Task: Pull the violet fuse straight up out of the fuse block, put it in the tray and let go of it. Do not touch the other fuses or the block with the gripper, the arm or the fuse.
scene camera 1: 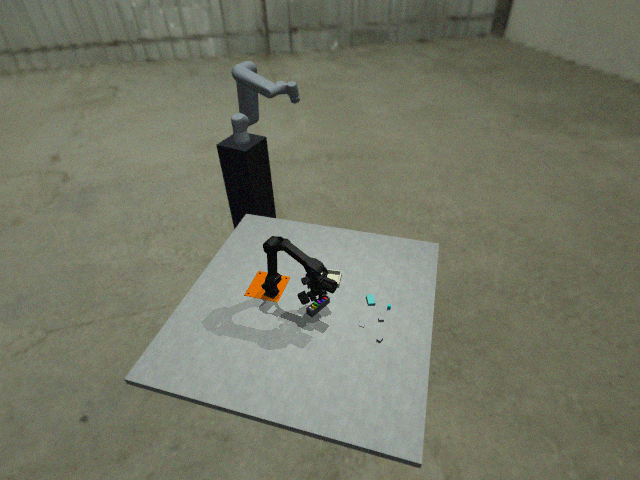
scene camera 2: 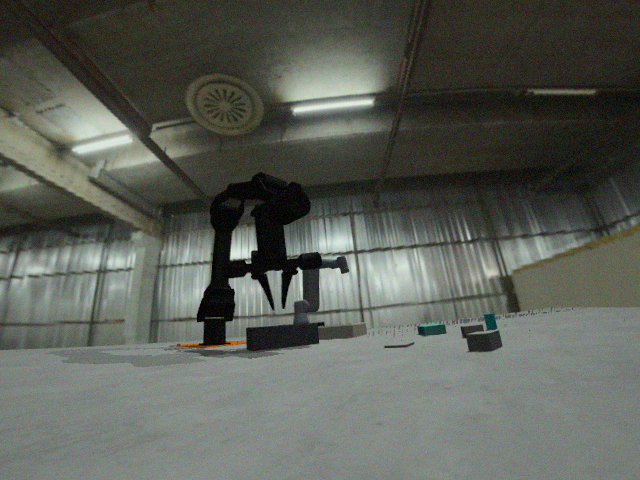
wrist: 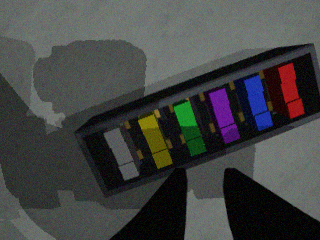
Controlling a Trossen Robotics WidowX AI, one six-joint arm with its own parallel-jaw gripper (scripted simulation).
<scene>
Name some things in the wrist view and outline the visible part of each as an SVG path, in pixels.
The gripper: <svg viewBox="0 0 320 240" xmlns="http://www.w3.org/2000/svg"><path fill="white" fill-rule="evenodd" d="M225 169L223 195L225 208L227 208L228 225L231 228L233 240L320 240L320 221L313 219L313 217L309 216L308 213L304 213L301 209L293 207L289 201L281 199L276 193L264 188L264 185L256 183L251 177L240 172L239 169ZM185 169L173 169L171 175L156 189L155 195L149 199L144 208L137 212L136 216L109 240L184 240L185 221L187 221L187 175L185 175Z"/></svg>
A violet fuse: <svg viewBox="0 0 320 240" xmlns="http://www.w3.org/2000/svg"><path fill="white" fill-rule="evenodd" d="M203 91L205 103L207 103L209 115L211 115L213 127L215 127L217 135L221 137L225 144L239 140L239 129L237 129L235 119L233 119L225 88L217 87L211 89L211 91Z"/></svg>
A green fuse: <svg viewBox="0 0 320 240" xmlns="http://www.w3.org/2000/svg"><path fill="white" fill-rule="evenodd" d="M175 101L175 103L172 103L173 112L175 112L177 123L179 123L181 133L183 133L189 155L195 156L207 151L203 139L201 139L199 128L197 128L191 104L189 104L187 99Z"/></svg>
A blue fuse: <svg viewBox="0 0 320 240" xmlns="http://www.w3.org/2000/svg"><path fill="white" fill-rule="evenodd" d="M240 77L240 79L233 81L233 83L235 83L237 96L239 96L241 112L243 112L245 123L252 125L257 131L263 131L265 128L272 127L271 113L265 107L263 85L261 85L260 76L248 75Z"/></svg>
</scene>
